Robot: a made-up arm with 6 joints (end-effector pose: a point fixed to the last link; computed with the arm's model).
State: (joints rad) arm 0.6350 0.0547 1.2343 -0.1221 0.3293 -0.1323
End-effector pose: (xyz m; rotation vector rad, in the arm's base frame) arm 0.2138 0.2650 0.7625 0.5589 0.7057 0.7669
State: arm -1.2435 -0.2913 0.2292 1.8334 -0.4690 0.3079
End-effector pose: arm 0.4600 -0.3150 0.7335 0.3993 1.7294 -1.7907
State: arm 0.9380 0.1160 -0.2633 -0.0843 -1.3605 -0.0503
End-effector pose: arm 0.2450 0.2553 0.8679 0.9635 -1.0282 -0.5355
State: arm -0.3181 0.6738 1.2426 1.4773 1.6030 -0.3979
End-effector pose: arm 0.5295 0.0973 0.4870 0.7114 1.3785 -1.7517
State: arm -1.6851 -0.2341 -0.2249 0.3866 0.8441 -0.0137
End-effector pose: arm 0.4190 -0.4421 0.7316 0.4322 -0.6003 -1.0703
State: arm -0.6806 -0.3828 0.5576 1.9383 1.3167 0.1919
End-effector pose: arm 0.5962 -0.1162 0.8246 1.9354 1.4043 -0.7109
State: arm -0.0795 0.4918 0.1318 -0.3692 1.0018 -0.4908
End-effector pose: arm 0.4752 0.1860 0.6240 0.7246 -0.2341 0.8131
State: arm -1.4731 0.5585 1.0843 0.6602 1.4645 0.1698
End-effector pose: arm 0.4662 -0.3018 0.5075 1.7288 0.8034 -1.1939
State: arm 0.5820 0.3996 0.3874 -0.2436 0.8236 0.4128
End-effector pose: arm 0.2591 0.2718 0.6789 0.1540 0.1880 1.7232
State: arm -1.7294 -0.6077 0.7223 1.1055 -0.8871 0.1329
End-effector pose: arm 0.2725 -0.4149 0.7549 0.2679 1.3269 -2.0995
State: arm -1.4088 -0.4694 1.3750 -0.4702 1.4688 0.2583
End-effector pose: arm 0.3856 -0.2766 0.8011 1.5873 -0.4135 0.5678
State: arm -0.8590 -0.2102 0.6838 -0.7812 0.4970 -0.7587
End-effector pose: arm 0.5787 -0.1631 0.7622 1.2354 -1.0360 -0.5131
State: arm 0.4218 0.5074 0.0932 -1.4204 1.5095 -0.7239
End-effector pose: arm 0.3170 0.2362 0.6213 0.6700 -0.2243 2.5262
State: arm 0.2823 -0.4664 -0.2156 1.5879 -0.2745 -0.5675
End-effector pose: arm 0.4702 0.0983 0.8690 0.3165 0.2673 -0.9546
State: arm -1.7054 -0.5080 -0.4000 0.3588 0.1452 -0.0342
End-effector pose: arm 0.3356 -0.4948 0.8140 0.0904 -1.0594 -1.7111
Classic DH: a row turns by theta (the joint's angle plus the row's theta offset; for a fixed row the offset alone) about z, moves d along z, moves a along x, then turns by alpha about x. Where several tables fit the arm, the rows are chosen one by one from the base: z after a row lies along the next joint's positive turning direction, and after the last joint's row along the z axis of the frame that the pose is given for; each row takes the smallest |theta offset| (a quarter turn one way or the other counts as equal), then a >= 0, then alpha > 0; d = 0 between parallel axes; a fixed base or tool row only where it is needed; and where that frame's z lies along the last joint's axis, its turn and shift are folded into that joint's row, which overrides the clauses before.
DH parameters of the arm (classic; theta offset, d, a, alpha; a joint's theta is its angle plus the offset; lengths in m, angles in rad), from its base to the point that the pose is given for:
base (fixed): 0.4858 0.0633 0.102 0.2637
joint 1: 1.0994 0.6176 -0.0263 -1.6928
joint 2: 1.5326 -0.3009 -0.0826 1.4432
joint 3: -1.5074 0.2455 0.0668 -0.616
joint 4: -0.0285 -0.0007 -0.0352 1.9163
joint 5: 0.8561 0.0289 0.0142 -0.9572
joint 6: -0.9775 -0.0074 0.0111 1.0476
tool (fixed): -0.4396 -0.0751 0 0

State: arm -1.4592 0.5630 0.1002 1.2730 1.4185 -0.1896
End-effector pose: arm 0.5089 -0.3544 0.4876 0.9996 0.3387 -1.6549
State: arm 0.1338 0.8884 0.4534 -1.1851 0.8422 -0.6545
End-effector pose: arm 0.4040 0.1946 0.5209 0.7536 -0.2212 1.3709
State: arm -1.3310 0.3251 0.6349 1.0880 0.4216 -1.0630
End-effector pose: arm 0.4637 -0.3580 0.5017 -0.3436 0.2948 -2.3569
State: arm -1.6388 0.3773 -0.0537 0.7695 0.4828 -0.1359
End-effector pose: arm 0.4193 -0.4382 0.5257 0.0733 0.1195 -1.7696
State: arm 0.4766 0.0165 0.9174 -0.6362 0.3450 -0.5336
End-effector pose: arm 0.3061 0.2769 0.8000 1.2987 -0.0343 0.6003
